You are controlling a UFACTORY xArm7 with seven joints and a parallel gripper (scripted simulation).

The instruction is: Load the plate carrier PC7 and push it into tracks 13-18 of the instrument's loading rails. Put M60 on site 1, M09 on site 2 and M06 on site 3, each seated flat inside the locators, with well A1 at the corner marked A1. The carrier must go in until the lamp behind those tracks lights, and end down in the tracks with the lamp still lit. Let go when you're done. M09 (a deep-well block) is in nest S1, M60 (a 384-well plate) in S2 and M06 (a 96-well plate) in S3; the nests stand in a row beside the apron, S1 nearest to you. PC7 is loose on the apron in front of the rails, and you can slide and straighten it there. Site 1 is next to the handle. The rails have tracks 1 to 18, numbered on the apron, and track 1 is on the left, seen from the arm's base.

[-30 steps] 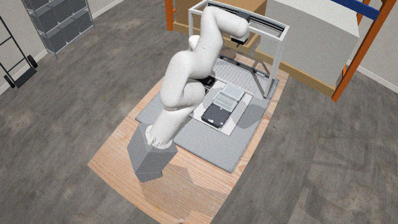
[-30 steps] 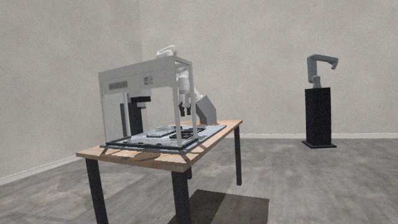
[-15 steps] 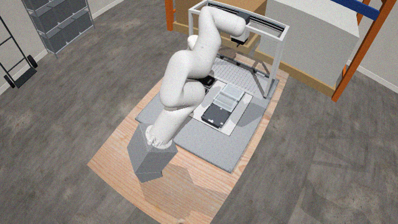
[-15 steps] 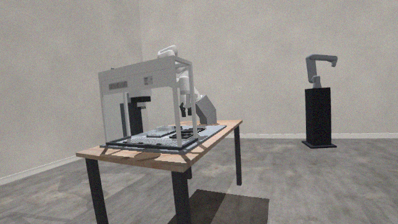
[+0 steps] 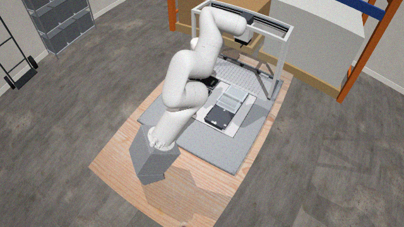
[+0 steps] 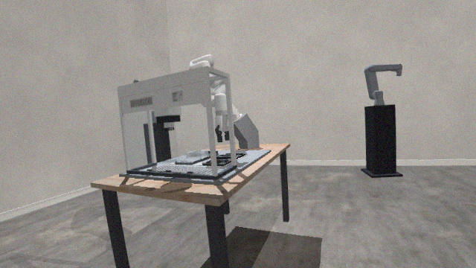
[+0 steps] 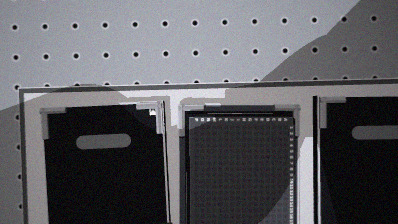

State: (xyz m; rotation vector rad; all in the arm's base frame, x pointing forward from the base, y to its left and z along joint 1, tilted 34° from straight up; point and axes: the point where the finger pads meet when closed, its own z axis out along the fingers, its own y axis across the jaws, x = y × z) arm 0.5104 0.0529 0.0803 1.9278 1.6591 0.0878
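Right now the deep-well block M09 is 110 mm below my hand. The rest, counted from my hand: dark plate carrier PC7: 200 mm to the right, 110 mm below, 40 mm behind; then white apron: 130 mm below, 120 mm to the right, 30 mm behind; then 96-well plate M06: 200 mm to the right, 100 mm below, 40 mm behind.
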